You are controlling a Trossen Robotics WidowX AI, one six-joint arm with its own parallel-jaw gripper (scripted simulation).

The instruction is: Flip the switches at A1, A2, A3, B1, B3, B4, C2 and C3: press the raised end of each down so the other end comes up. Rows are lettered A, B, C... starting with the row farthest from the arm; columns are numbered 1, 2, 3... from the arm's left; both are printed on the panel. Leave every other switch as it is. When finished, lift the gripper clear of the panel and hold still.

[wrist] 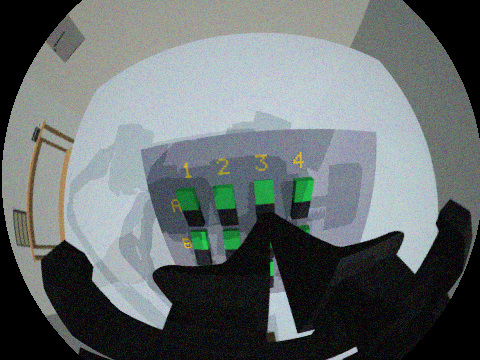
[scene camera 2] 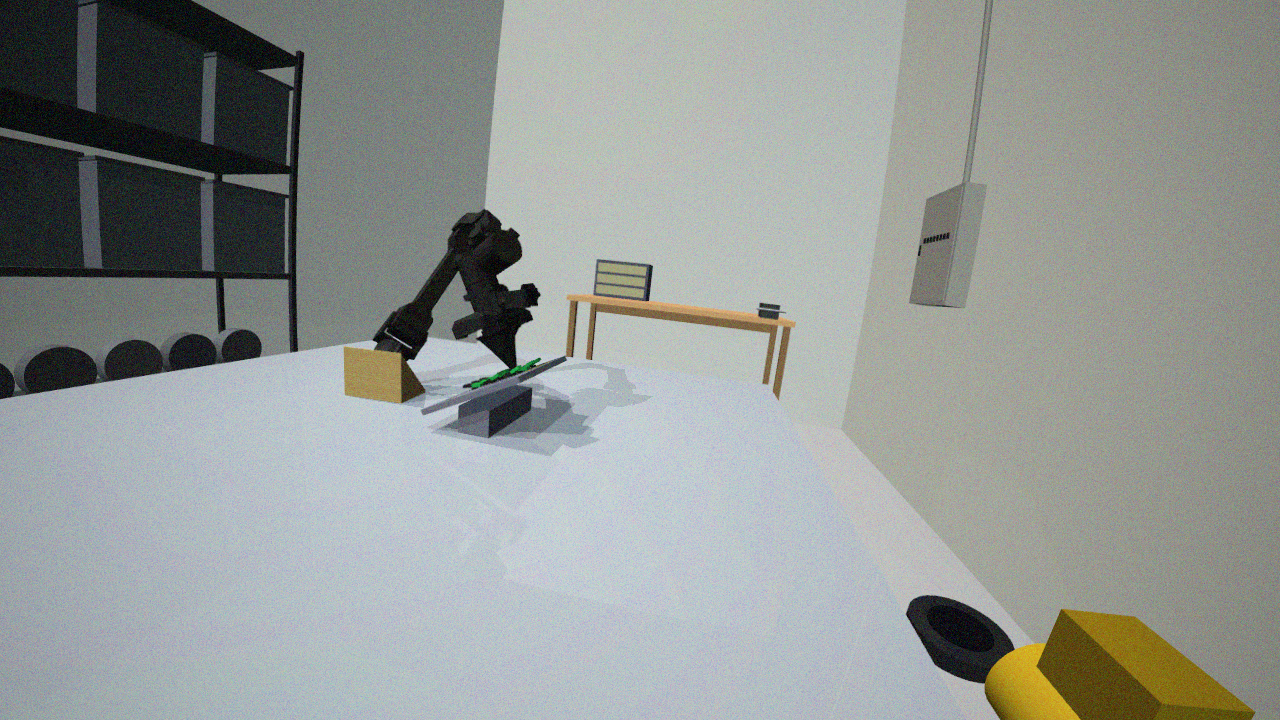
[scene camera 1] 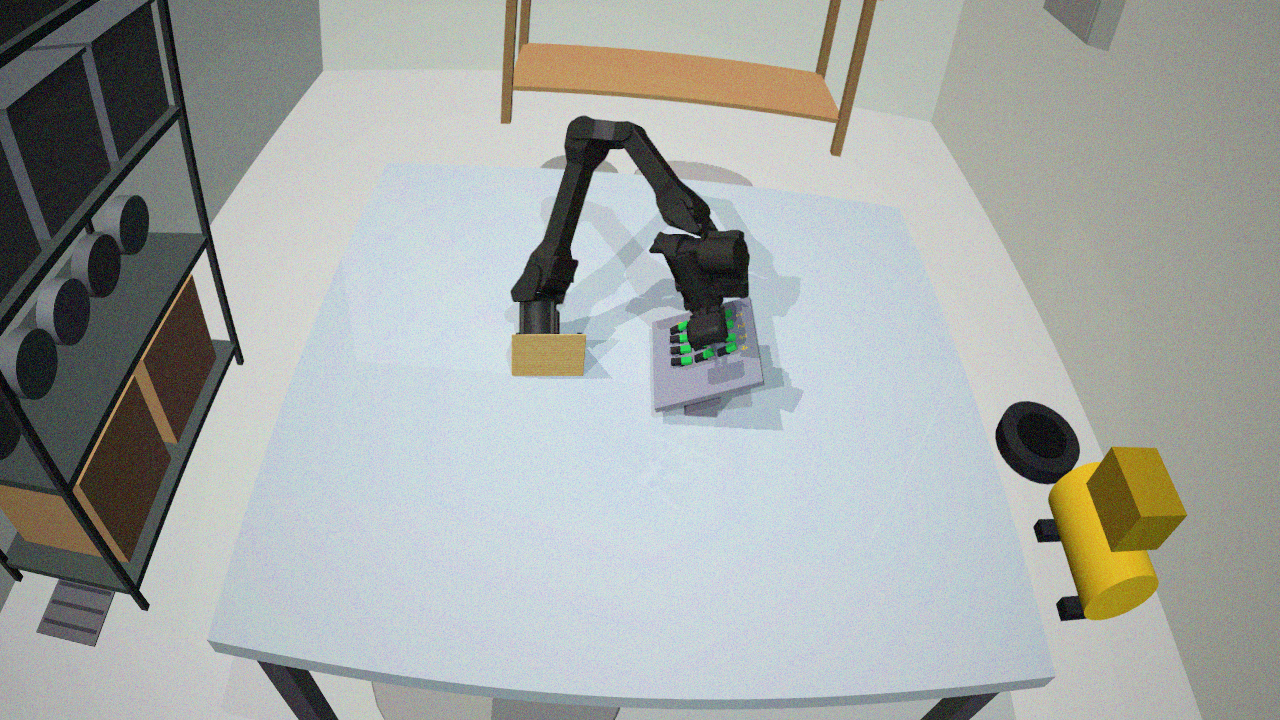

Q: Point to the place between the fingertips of my gripper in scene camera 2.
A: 513, 367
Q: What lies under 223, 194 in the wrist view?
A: A switch A2.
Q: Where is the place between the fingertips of my gripper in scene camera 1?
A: At 719, 337
